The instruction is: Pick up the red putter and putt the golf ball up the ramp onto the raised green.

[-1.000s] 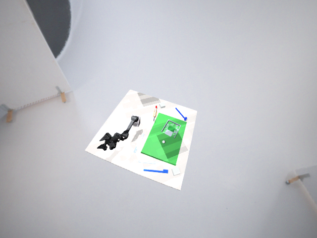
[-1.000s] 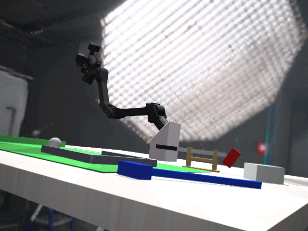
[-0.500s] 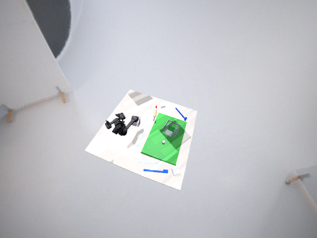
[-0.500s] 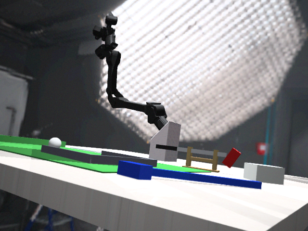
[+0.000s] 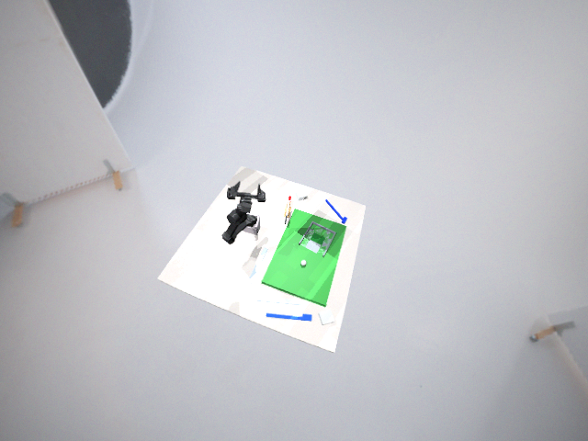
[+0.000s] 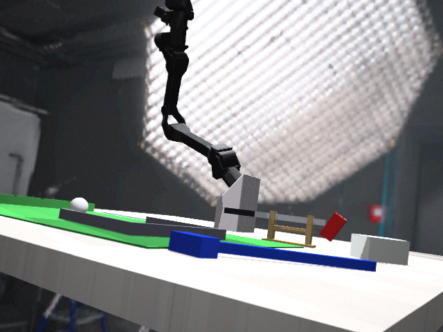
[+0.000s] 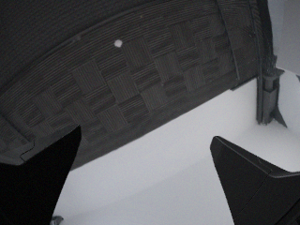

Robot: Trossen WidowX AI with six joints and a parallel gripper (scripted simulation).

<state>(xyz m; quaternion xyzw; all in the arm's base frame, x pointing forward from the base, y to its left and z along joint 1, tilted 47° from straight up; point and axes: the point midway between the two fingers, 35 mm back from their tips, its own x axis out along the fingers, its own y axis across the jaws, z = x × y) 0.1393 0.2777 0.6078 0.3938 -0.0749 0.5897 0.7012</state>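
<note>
My gripper tip is 74 cm above the red putter, 49 cm to the right of it and 13 cm short of it. The rest, counted from my gripper tip: green mat: 80 cm below, 37 cm ahead, 16 cm to the left; then white golf ball: 77 cm below, 35 cm ahead, 4 cm to the left; then wooden hurdle: 76 cm below, 50 cm to the left, 13 cm ahead.
</note>
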